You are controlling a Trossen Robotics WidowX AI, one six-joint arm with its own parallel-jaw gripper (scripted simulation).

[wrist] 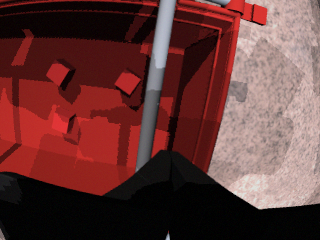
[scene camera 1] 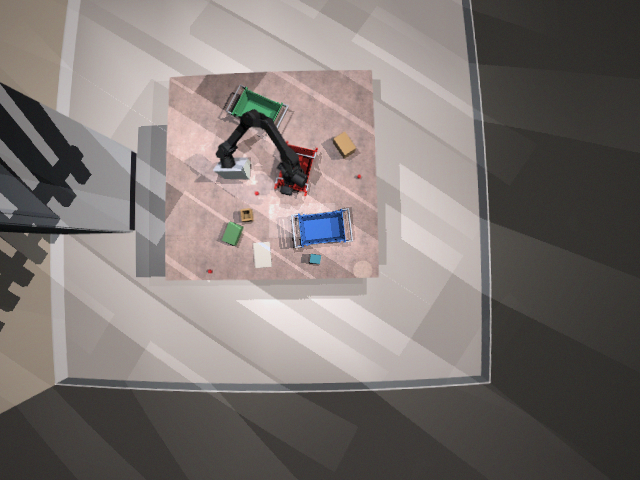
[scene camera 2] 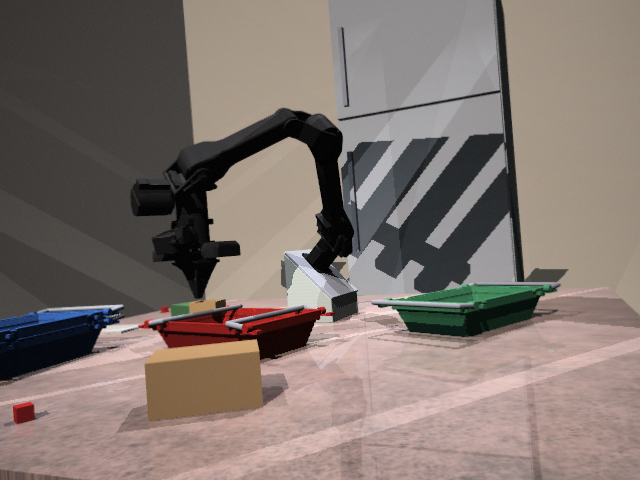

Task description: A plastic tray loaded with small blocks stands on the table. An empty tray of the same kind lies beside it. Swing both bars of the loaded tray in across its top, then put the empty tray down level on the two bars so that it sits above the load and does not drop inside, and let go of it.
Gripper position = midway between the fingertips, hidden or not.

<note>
My gripper (scene camera 2: 198,298) is shut, with nothing in its grasp. Further things: a green tray (scene camera 2: 477,307).
The green tray also shows in scene camera 1 (scene camera 1: 249,100). My gripper shows as well in the wrist view (wrist: 167,159). The wrist view does not show the green tray: it is out of frame.
</note>
